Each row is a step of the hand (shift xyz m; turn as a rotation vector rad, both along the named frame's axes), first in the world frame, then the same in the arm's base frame.
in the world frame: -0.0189 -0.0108 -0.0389 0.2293 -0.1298 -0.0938
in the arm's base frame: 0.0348 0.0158 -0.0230 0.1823 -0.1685 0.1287
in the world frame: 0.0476 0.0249 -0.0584 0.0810 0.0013 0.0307
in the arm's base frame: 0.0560 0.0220 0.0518 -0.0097 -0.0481 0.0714
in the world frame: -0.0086 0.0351 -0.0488 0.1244 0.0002 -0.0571
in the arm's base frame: 0.0308 0.0516 0.0088 0.0809 -0.0328 0.1054
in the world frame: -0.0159 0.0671 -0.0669 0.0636 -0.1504 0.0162
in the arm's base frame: 0.0348 0.0877 0.0182 0.0505 -0.1547 -0.0209
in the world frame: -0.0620 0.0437 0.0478 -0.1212 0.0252 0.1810
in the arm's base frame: -0.0727 0.0433 -0.0297 -0.2018 0.0012 -0.0858
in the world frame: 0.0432 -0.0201 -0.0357 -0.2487 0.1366 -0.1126
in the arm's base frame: 0.0493 -0.0210 0.0259 -0.0007 0.2667 -0.1486
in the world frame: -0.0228 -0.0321 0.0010 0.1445 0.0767 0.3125
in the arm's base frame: 0.0046 -0.0156 -0.0359 -0.2776 -0.1316 0.1733
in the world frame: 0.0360 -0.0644 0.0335 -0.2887 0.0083 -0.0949
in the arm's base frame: -0.0006 -0.0810 -0.0006 0.0170 0.1757 -0.2475
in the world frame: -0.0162 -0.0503 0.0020 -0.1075 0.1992 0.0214
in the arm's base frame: 0.0113 -0.0334 -0.0394 -0.1114 0.1980 0.0091
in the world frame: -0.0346 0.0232 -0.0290 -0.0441 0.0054 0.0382
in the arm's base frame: 0.0107 0.0459 -0.0190 -0.0469 0.0087 -0.0340
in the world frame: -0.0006 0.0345 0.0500 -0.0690 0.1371 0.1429
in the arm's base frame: -0.0574 0.0073 0.0186 -0.1925 0.0819 0.0146
